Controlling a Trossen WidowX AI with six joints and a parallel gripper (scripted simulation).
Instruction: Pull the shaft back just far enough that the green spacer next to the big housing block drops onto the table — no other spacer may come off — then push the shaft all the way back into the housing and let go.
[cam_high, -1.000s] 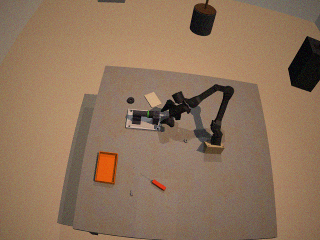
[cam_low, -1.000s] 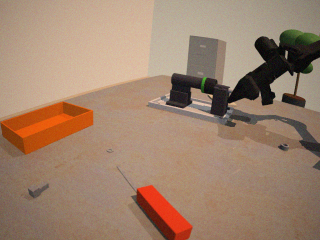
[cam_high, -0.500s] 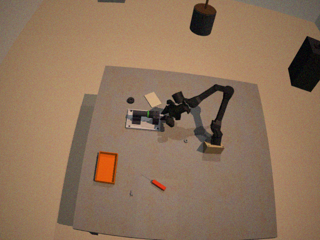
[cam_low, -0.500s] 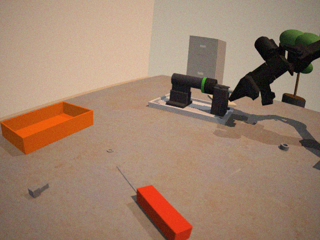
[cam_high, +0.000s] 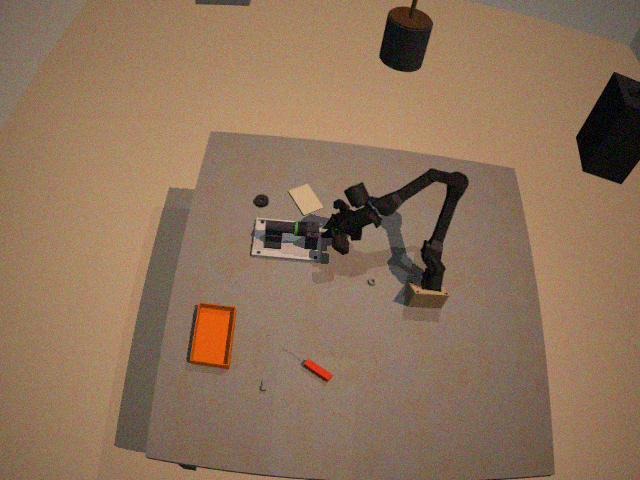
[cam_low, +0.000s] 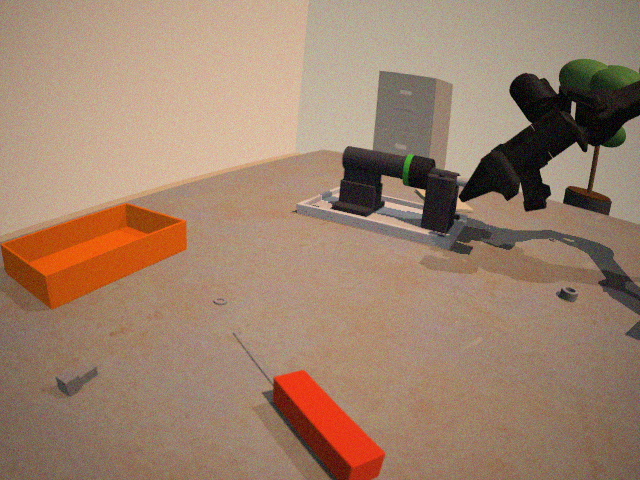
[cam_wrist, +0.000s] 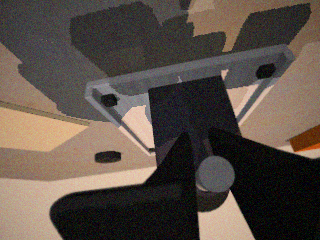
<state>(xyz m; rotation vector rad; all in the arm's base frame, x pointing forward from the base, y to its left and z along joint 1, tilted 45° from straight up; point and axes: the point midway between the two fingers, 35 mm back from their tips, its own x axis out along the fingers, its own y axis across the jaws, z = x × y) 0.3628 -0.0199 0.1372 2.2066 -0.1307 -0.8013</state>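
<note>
Now: the dark sleeve 6 cm ahead of my gripper tip, 2 cm above it and 1 cm to the left of it. The rest, counted from my gripper tip: beige card: 17 cm to the right, 9 cm ahead, 5 cm below; grey shaft: 4 cm ahead, 2 cm above, 1 cm to the left; green spacer: 8 cm ahead, 2 cm above, 1 cm to the left.
</note>
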